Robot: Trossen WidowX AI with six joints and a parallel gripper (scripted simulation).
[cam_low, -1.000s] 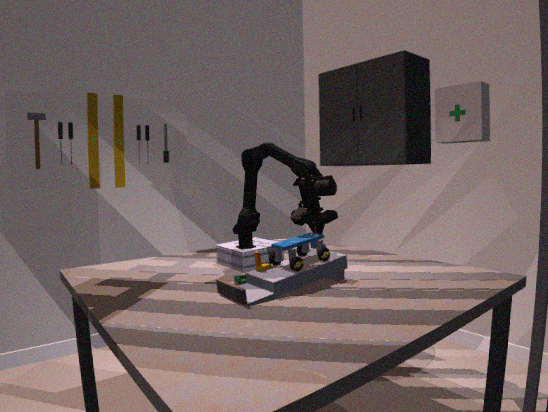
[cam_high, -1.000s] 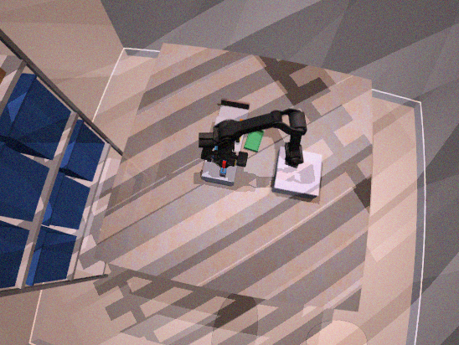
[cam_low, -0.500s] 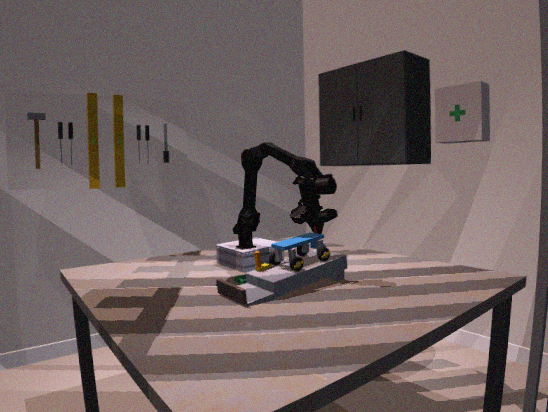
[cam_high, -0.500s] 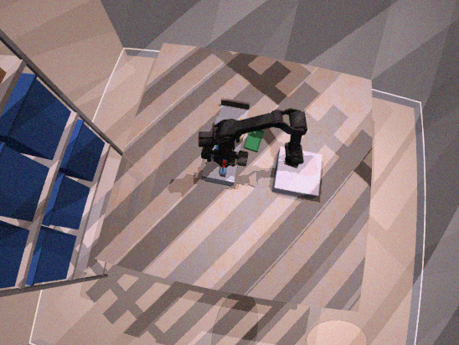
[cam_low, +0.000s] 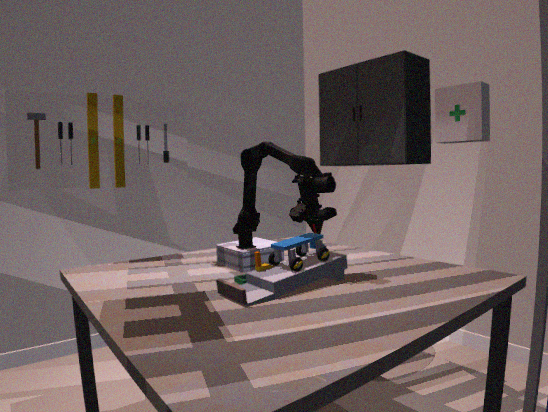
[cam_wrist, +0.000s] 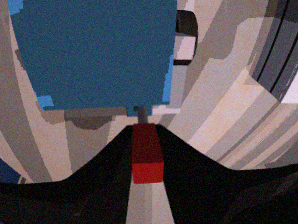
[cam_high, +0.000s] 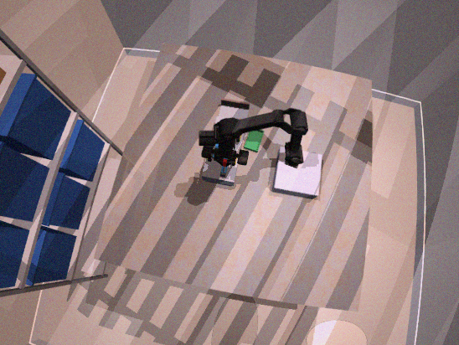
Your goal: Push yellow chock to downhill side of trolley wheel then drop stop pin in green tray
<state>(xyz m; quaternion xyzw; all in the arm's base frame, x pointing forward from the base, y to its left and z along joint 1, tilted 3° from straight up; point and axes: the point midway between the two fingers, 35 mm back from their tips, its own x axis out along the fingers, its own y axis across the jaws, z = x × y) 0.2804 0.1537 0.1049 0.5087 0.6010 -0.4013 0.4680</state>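
The green tray is 70 mm behind my gripper tip, 230 mm to the right of it and 170 mm below it. Round my gripper tip: grey ramp: 40 mm ahead, 110 mm to the right, 110 mm below; red-headed stop pin: right at my gripper tip; blue trolley: 40 mm ahead, 100 mm to the right, 50 mm below.
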